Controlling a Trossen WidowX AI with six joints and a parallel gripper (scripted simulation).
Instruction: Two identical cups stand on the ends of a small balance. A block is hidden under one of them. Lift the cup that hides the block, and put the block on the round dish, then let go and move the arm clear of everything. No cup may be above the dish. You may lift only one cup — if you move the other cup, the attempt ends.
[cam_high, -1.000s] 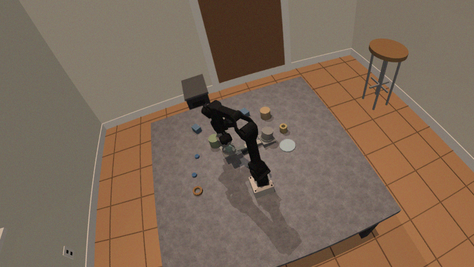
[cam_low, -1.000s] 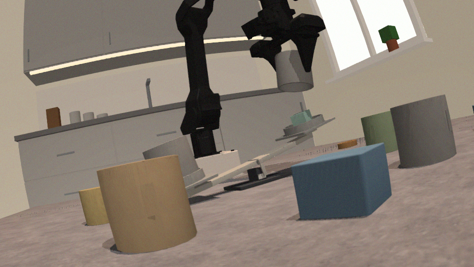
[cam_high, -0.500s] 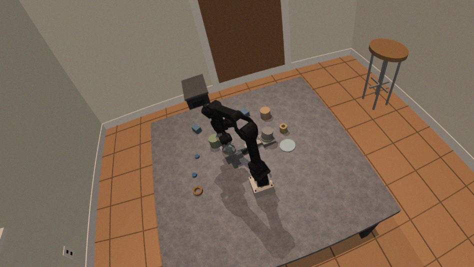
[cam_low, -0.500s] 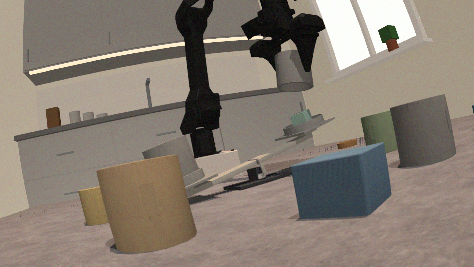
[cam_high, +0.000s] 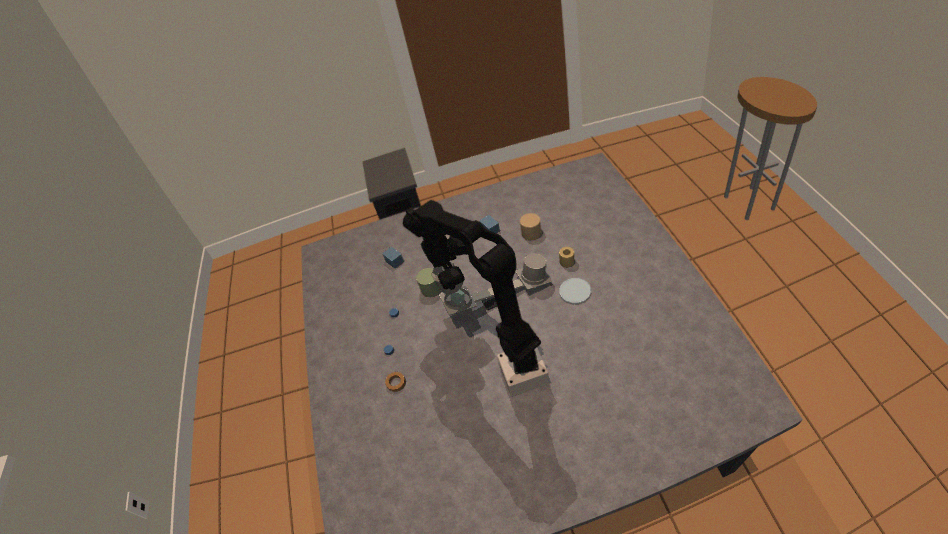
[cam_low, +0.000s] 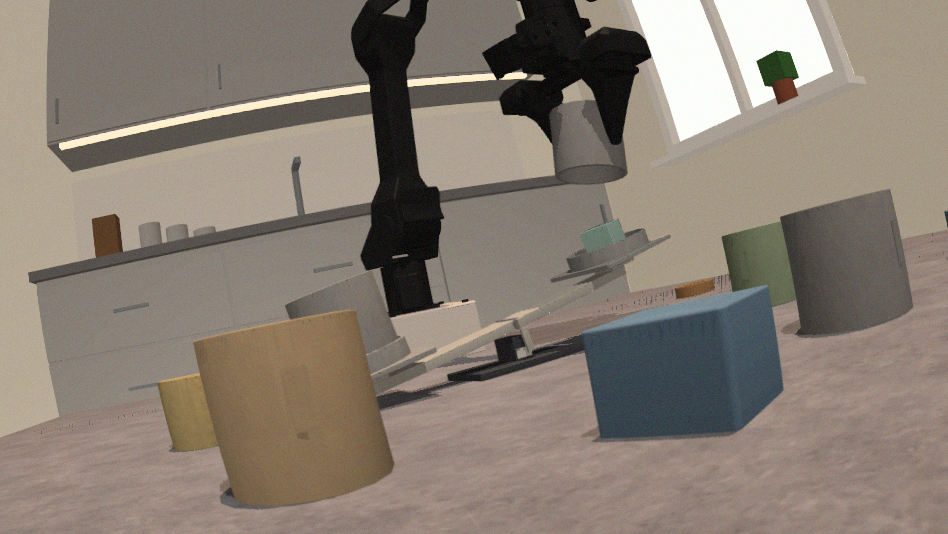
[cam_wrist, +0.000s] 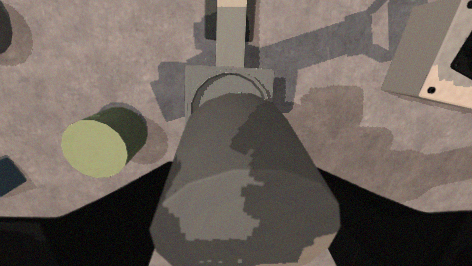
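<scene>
The teal block lies 8 cm below my gripper tip, 1 cm to the right of it and 1 cm ahead of it. The rest, counted from my gripper tip: pale round dish (37 cm to the right, 17 cm below, 1 cm ahead); green cylinder (14 cm ahead, 13 cm below, 7 cm to the left).
</scene>
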